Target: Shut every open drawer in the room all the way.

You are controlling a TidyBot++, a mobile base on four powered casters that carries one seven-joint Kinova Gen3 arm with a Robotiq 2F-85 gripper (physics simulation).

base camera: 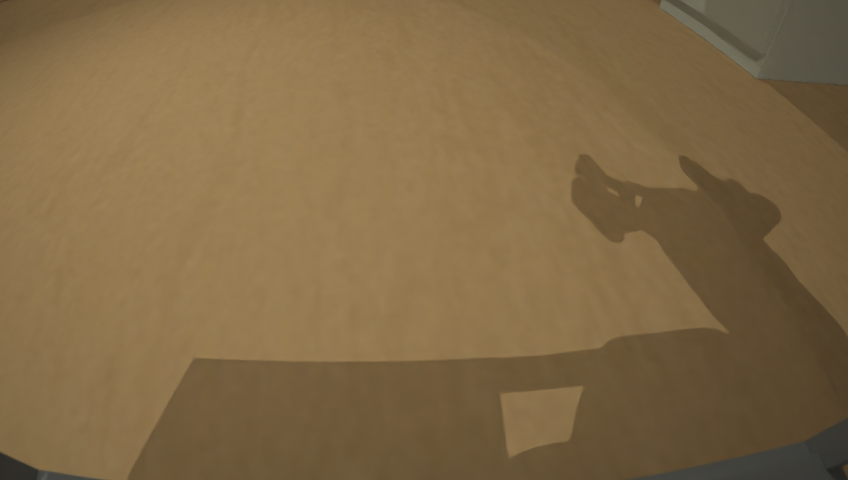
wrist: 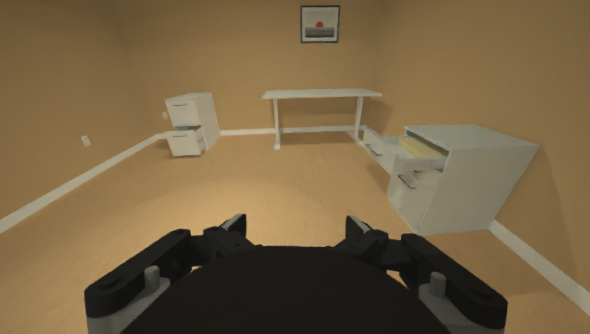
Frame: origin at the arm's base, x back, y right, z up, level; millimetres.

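Where they show: gripper, between the fingertips: (wrist: 295, 226).
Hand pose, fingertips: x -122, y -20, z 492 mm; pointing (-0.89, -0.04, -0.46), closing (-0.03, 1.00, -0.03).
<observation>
After its pixels a point has its place.
In the wrist view a white two-drawer cabinet (wrist: 485, 185) {x -906, y 1061, z 1 mm} stands at the right by the wall; its lower corner also shows at the top right of the base camera view (base camera: 809, 41) {x -885, y 853, z -298 mm}. Its top drawer (wrist: 380, 150) {x -999, y 425, z 182 mm} is pulled far out, with something yellow inside. Its lower drawer (wrist: 411, 192) {x -1023, y 709, z -137 mm} looks shut. A second white cabinet (wrist: 209, 117) {x -2685, y -1482, z 5 mm} stands at the far left. Its lower drawer (wrist: 186, 143) {x -2095, y -1557, z -187 mm} is pulled partly out, and its top drawer (wrist: 183, 113) {x -2309, y -1625, z 153 mm} looks shut. My gripper (wrist: 295, 226) {x -122, y -20, z 492 mm} is open and empty, apart from both cabinets.
A white desk (wrist: 320, 93) {x -2548, y 178, z 324 mm} with two legs stands against the far wall, between the cabinets. A framed picture (wrist: 320, 35) {x -3170, y 198, z 1057 mm} hangs above it. White baseboards (wrist: 75, 181) {x -1396, y -2510, z -338 mm} run along the walls. The arm's shadow (base camera: 714, 237) {x -419, y 353, z -396 mm} lies on the wooden floor (base camera: 357, 178) {x -530, y -67, z -397 mm}.
</observation>
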